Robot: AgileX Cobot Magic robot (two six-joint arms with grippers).
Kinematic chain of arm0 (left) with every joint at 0, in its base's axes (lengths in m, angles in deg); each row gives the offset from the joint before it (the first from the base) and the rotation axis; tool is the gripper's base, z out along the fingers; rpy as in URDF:
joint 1: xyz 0 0 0.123 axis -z
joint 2: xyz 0 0 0 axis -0.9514 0.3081 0
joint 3: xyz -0.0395 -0.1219 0.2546 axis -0.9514 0.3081 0
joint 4: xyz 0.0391 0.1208 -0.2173 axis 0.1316 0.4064 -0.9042
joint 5: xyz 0 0 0 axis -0.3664 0.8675 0.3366
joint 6: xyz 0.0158 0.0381 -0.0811 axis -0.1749 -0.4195 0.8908
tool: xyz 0 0 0 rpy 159.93 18.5 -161.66
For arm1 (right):
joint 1: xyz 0 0 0.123 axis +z
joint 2: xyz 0 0 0 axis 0.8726 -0.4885 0
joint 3: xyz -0.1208 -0.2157 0.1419 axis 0.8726 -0.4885 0
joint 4: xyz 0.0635 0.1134 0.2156 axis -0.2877 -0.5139 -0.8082
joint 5: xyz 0 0 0 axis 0.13 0.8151 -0.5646
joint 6: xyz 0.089 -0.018 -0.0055 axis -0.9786 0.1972 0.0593
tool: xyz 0 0 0 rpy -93.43 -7.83 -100.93
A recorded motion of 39 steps. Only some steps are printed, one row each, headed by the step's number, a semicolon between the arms.
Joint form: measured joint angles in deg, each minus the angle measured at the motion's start. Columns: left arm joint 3, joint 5, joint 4, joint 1, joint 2, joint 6; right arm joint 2, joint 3, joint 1, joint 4, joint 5, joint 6.
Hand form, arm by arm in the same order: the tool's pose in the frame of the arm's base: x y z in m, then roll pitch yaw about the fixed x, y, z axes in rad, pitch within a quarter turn. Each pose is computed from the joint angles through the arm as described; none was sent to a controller.
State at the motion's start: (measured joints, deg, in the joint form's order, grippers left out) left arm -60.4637 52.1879 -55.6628 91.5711 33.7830 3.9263; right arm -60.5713 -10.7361 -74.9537 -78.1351 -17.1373 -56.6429
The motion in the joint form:
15: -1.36 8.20 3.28 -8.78 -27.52 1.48; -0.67 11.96 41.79 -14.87 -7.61 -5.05
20: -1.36 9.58 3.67 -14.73 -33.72 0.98; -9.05 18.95 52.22 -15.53 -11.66 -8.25
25: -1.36 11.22 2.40 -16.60 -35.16 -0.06; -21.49 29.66 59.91 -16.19 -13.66 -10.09
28: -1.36 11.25 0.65 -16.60 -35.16 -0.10; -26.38 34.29 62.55 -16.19 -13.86 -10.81
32: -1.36 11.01 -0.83 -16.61 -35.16 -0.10; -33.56 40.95 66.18 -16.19 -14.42 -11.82
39: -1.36 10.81 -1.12 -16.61 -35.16 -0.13; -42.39 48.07 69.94 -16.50 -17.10 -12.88
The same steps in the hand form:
15: 0.1837 -0.0354 0.2882 -3.0788 0.3997 3.0997; 0.2519 0.1608 0.3259 2.7807 0.4349 -2.8270
20: 0.1656 -0.0139 0.3064 -3.0772 0.4845 -3.0877; 0.2545 0.2312 0.3180 2.7369 0.4535 -2.7358
25: 0.1590 -0.0099 0.3093 -3.0624 0.4794 -3.0637; 0.2628 0.3059 0.2941 2.7118 0.4402 -2.6527
28: 0.1588 -0.0123 0.3093 -3.0288 0.4748 -3.0481; 0.2631 0.3341 0.2828 2.7071 0.4337 -2.6202
32: 0.1591 -0.0143 0.3096 -2.9994 0.4751 -3.0335; 0.2605 0.3741 0.2625 2.7004 0.4265 -2.5776
39: 0.1593 -0.0147 0.3098 -2.9935 0.4778 -3.0308; 0.2557 0.4190 0.2284 2.6852 0.4306 -2.5510

